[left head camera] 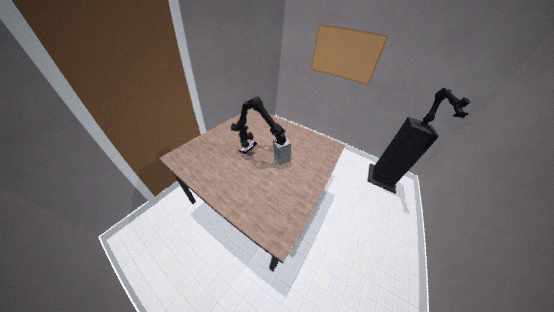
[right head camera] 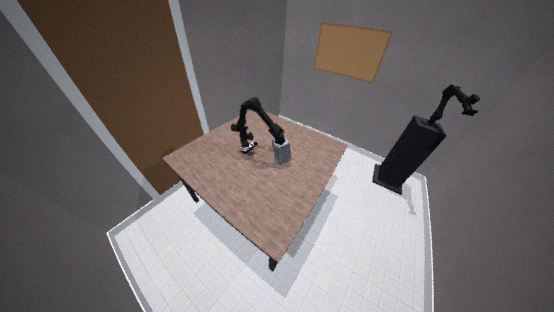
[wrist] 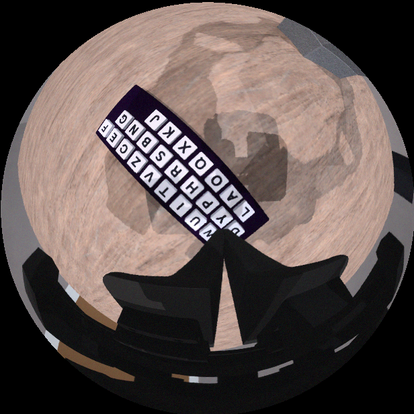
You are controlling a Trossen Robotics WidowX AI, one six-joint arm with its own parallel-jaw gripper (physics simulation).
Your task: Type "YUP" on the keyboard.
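Pixels of known places: gripper, between the fingertips: [left head camera: 244, 147] [right head camera: 244, 147]; arm's base, origin of its link: [left head camera: 281, 141] [right head camera: 280, 141].
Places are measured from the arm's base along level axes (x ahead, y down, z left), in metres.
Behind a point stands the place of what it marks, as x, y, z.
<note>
A dark purple keyboard [left head camera: 252, 146] @[0.292, 0.192, 0.000] [right head camera: 253, 145] @[0.298, 0.191, -0.014] [wrist: 132, 101] with white letter keys lies on the wooden table [left head camera: 235, 185] @[0.129, 0.205, 0.423] [right head camera: 235, 185] @[0.120, 0.205, 0.421]. It runs diagonally in the wrist view, its letters upside down. The Y key [wrist: 220, 217], the U key [wrist: 195, 221] and the P key [wrist: 206, 203] show close together near its lower right end. My gripper [left head camera: 245, 144] @[0.322, 0.163, 0.080] [right head camera: 244, 145] @[0.322, 0.163, 0.080] [wrist: 222, 234] is shut and empty. In the wrist view its tips overlap the keyboard's lower edge between the W and D keys, just below Y, and hide part of both. Whether they touch a key cannot be told.
My arm stands on a grey block [left head camera: 282, 153] @[-0.041, 0.079, 0.039] [right head camera: 282, 153] @[-0.045, 0.081, 0.032] [wrist: 327, 57] to the right of the keyboard in the head views. A black pedestal [left head camera: 406, 150] [right head camera: 411, 150] with another arm stands on the floor beyond the table's right edge.
</note>
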